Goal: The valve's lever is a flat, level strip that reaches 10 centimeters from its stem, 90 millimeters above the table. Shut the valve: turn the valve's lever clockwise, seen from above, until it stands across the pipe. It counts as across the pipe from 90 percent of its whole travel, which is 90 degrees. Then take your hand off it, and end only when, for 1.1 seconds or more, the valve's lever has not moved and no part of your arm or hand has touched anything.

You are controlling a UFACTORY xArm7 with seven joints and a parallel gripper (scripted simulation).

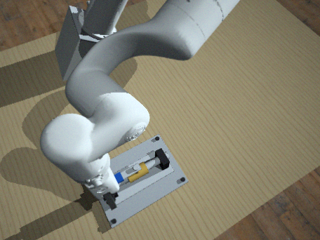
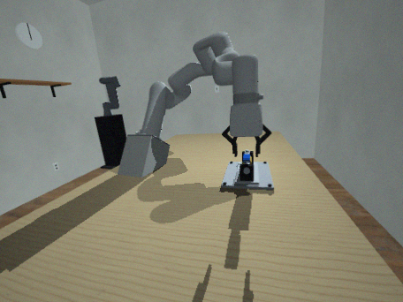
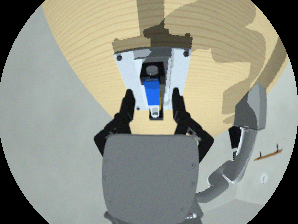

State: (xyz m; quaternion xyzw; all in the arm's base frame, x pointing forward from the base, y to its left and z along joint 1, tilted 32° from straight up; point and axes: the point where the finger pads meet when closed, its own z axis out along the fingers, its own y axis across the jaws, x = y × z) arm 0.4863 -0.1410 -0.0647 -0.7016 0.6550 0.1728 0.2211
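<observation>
Now: the lever 5 cm to the left of my hand and 3 cm below it.
</observation>
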